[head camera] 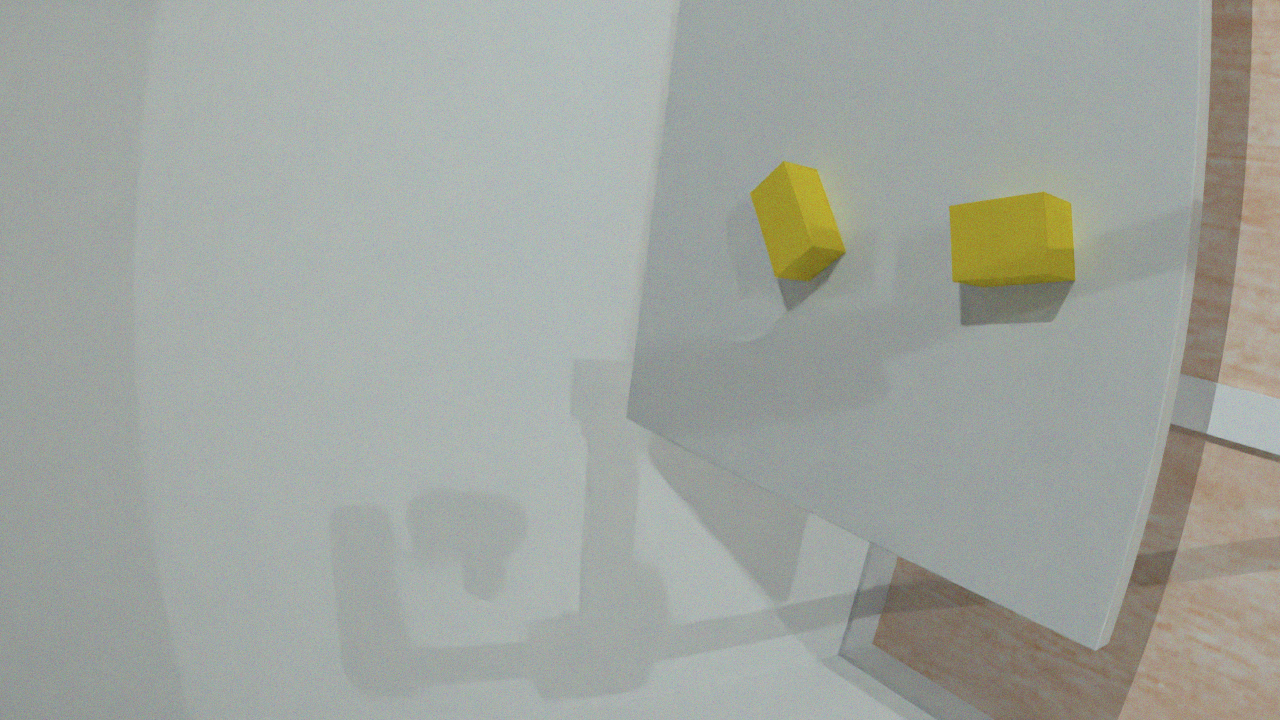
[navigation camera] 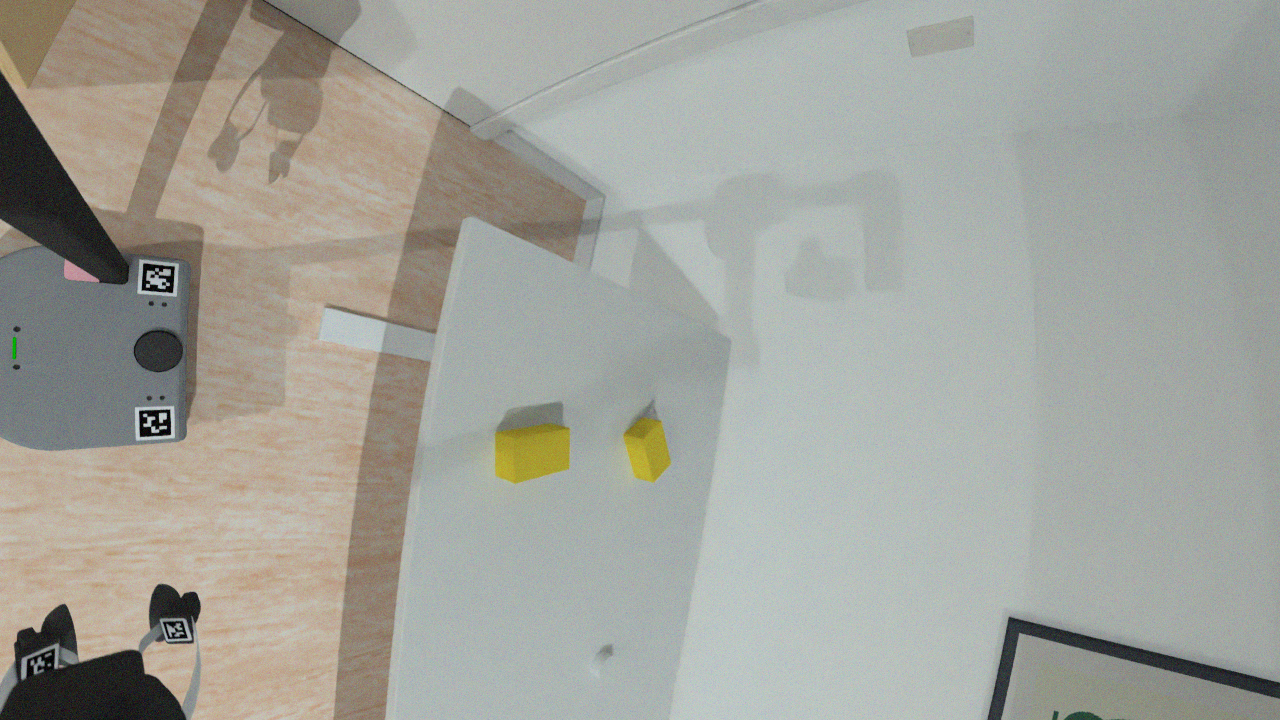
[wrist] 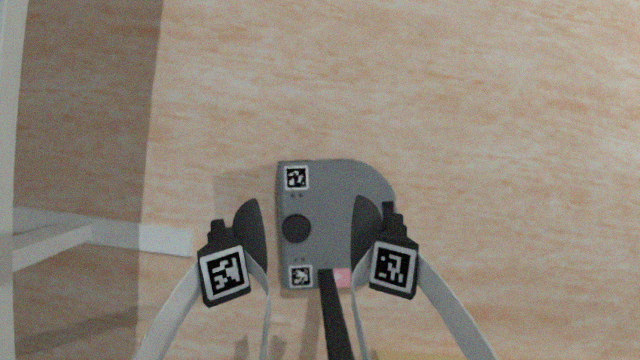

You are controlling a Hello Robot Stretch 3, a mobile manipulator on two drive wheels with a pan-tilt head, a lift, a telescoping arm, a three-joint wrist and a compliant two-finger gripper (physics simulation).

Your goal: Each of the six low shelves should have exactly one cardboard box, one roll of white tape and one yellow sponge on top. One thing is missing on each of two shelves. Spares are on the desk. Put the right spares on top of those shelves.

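Observation:
Two yellow sponges stand on the grey-white desk (head camera: 1029, 501) (navigation camera: 528, 582). One sponge (head camera: 796, 222) (navigation camera: 646, 449) is near the wall side. The other sponge (head camera: 1006, 241) (navigation camera: 534, 453) is nearer the desk's front edge. A small white roll of tape (navigation camera: 603, 658) lies farther along the desk in the navigation view. My gripper (navigation camera: 109, 622) (wrist: 307, 223) is open and empty, its two fingers apart. It is in front of the desk, above the floor beside my base, and apart from the sponges. Cardboard boxes do not show in these views.
My base (navigation camera: 89, 358) (wrist: 330, 220) stands on the wooden floor in front of the desk. A white desk foot (navigation camera: 358, 333) (wrist: 165, 240) sticks out toward it. A tan wooden piece (navigation camera: 31, 35) shows at the top left. A framed picture (navigation camera: 1145, 654) hangs on the wall.

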